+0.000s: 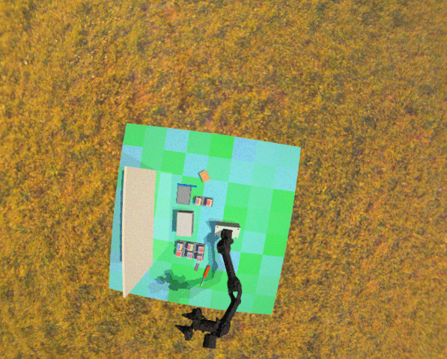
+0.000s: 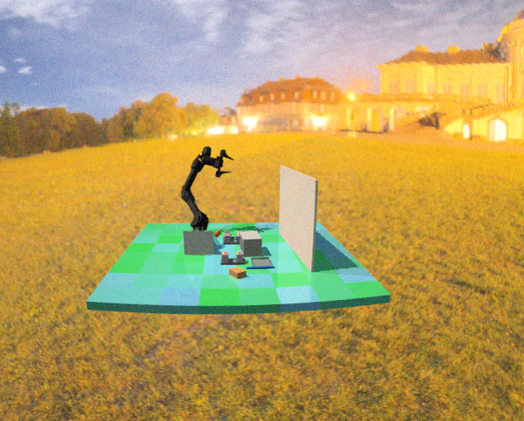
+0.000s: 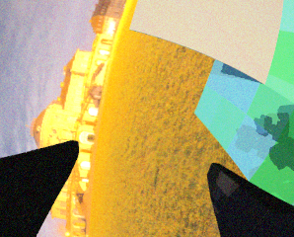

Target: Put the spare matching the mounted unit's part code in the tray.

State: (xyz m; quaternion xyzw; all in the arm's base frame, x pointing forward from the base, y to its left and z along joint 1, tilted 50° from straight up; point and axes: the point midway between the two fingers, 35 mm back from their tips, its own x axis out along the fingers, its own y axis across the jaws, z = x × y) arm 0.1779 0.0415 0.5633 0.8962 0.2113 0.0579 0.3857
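My gripper tip is 390 mm above the spare, 280 mm to the left of it and 60 mm short of it. From my gripper tip the other things lie so: grey rack (430 mm below, 240 mm to the right, 50 mm ahead); beige wall panel (400 mm to the right, 370 mm ahead, 210 mm below); mounted unit (430 mm to the right, 390 mm below, 120 mm ahead).
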